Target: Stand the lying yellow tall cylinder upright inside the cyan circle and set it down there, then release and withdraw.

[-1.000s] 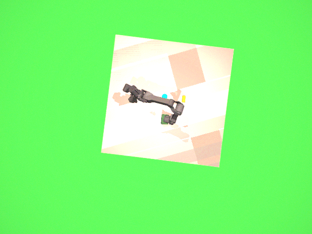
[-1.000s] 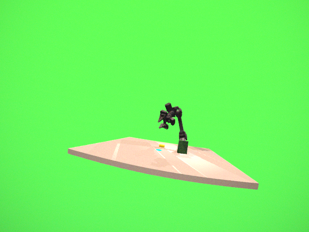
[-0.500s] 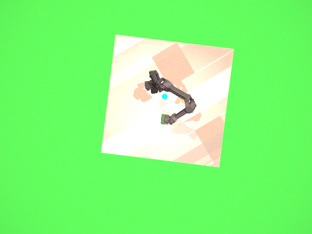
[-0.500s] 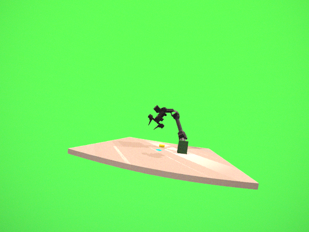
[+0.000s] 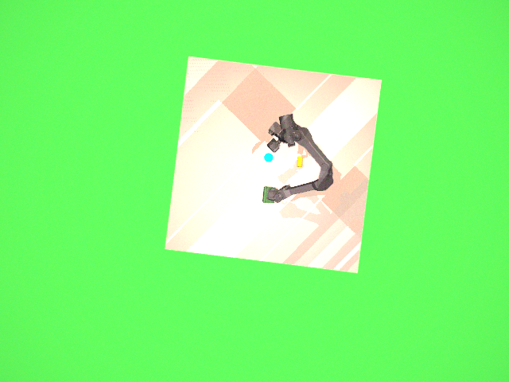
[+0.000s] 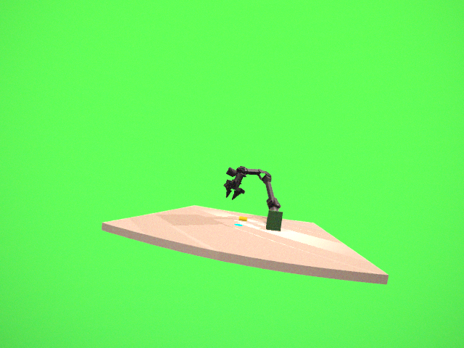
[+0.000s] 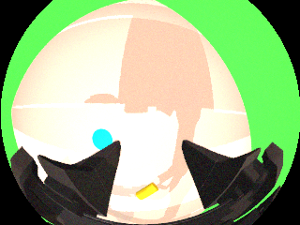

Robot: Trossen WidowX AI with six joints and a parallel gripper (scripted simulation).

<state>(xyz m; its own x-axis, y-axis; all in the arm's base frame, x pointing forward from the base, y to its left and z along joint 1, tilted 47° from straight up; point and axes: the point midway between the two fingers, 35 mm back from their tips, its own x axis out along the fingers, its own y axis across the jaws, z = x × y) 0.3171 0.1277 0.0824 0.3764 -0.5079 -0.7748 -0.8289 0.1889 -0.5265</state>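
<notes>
My gripper tip is now 180 mm to the left of the yellow cylinder, 160 mm above it and 90 mm past it. Round my gripper tip: cyan circle (170 mm below, 100 mm behind, 20 mm to the left).
</notes>
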